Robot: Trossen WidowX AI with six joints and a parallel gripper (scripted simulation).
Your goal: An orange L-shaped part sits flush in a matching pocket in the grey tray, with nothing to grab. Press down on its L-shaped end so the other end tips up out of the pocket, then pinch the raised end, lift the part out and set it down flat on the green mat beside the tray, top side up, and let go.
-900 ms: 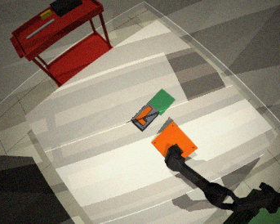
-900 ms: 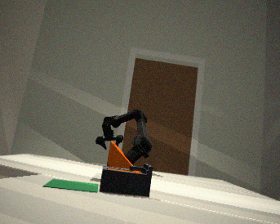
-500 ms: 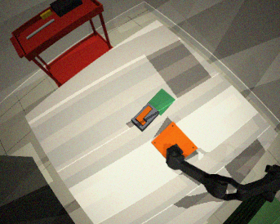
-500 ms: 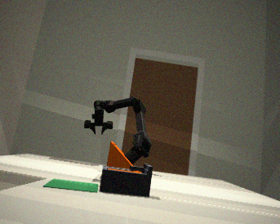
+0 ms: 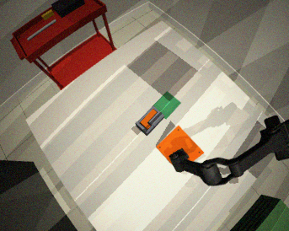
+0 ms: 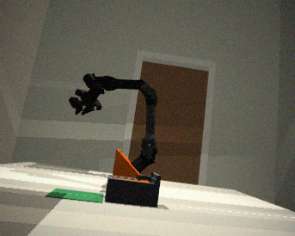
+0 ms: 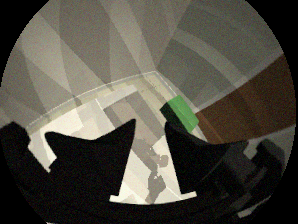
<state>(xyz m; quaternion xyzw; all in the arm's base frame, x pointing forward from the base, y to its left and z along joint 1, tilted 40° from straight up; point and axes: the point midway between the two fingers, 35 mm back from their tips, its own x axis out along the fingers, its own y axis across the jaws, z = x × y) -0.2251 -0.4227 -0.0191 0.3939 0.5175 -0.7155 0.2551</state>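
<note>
My gripper tip is now 52 cm short of the orange L-shaped part, 36 cm to the right of it and 26 cm above it. Also, from my gripper tip: green mat: 54 cm ahead, 33 cm below, 20 cm to the left.
</note>
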